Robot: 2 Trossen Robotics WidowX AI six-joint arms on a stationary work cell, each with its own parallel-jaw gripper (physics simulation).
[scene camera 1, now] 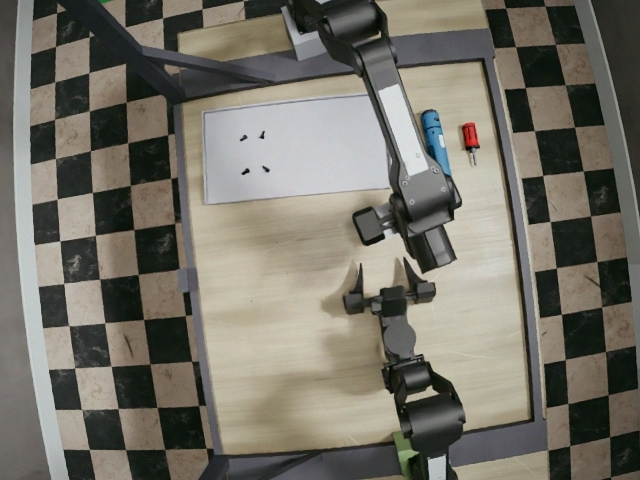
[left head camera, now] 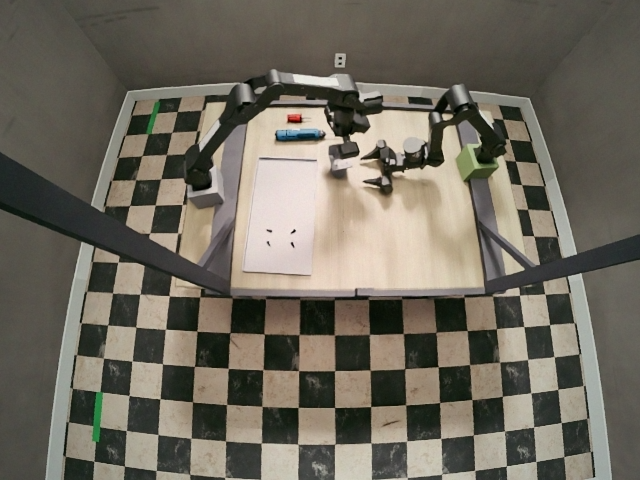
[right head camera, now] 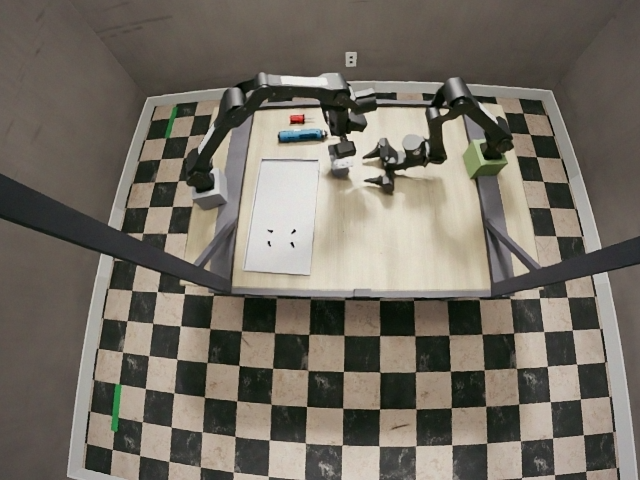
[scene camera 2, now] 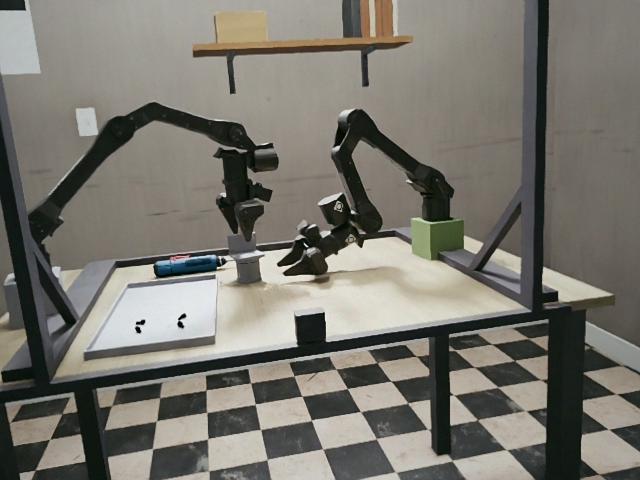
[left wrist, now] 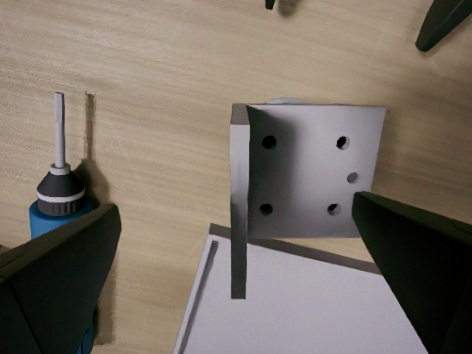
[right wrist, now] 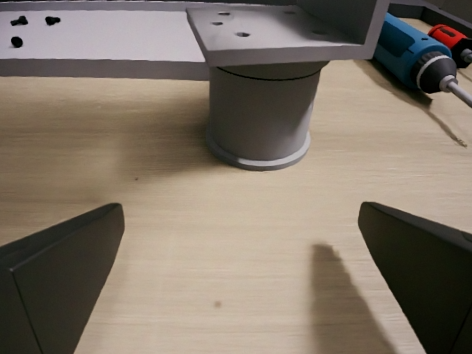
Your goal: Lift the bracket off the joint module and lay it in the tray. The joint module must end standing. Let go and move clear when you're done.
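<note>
A grey L-shaped bracket [left head camera: 341,164] [scene camera 2: 241,241] [left wrist: 310,170] [right wrist: 270,56] lies with its holed plate flat on the joint module [scene camera 2: 249,271] [right wrist: 262,115], its other plate upright. The joint module is a grey cylinder standing upright right of the tray [left head camera: 281,196] [scene camera 1: 310,149] [scene camera 2: 180,304] [left wrist: 300,300]. My left gripper [scene camera 2: 241,236] [left wrist: 238,209] is open, pointing down just over the bracket, with the upright plate between its spread fingers in the left wrist view. My right gripper [left head camera: 362,169] [scene camera 1: 382,261] [scene camera 2: 282,269] [right wrist: 243,214] is open and empty, low over the table, its fingers towards the joint module and apart from it.
Several small black screws [scene camera 1: 262,135] [scene camera 2: 181,316] lie in the tray. A blue power screwdriver [left head camera: 299,134] [right wrist: 407,52] lies behind the tray in the left head camera, with a red screwdriver [left head camera: 294,118] [scene camera 1: 470,135] behind it. A dark block [scene camera 2: 310,325] sits at the front edge.
</note>
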